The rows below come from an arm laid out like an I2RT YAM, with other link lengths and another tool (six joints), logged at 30 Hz.
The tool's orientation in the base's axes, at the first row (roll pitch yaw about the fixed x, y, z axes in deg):
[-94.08, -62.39, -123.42]
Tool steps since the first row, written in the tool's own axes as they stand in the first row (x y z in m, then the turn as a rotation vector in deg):
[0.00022, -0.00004, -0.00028, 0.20, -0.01, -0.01]
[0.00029, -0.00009, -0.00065, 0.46, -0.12, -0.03]
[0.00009, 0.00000, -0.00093, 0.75, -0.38, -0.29]
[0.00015, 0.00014, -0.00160, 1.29, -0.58, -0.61]
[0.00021, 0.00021, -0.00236, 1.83, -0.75, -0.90]
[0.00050, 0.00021, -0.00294, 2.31, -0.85, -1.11]
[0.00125, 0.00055, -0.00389, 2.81, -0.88, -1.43]
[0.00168, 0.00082, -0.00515, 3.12, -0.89, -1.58]
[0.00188, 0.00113, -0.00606, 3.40, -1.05, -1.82]
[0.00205, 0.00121, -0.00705, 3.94, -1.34, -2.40]
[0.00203, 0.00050, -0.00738, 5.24, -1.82, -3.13]
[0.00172, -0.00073, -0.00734, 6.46, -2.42, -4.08]
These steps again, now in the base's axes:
[-0.00026, 0.00011, 0.00022, -0.05, -0.06, 0.18]
[-0.00054, 0.00034, 0.00032, -0.08, -0.08, 0.46]
[-0.00076, 0.00053, 0.00011, -0.22, 0.15, 0.85]
[-0.00139, 0.00081, 0.00012, -0.50, 0.27, 1.43]
[-0.00205, 0.00119, 0.00017, -0.78, 0.36, 2.00]
[-0.00259, 0.00143, 0.00044, -1.01, 0.37, 2.48]
[-0.00372, 0.00147, 0.00098, -1.38, 0.39, 2.94]
[-0.00499, 0.00188, 0.00128, -1.57, 0.37, 3.23]
[-0.00593, 0.00213, 0.00134, -1.75, 0.51, 3.56]
[-0.00681, 0.00261, 0.00149, -2.19, 0.86, 4.19]
[-0.00668, 0.00331, 0.00181, -2.84, 1.13, 5.59]
[-0.00590, 0.00426, 0.00210, -3.58, 1.65, 6.98]

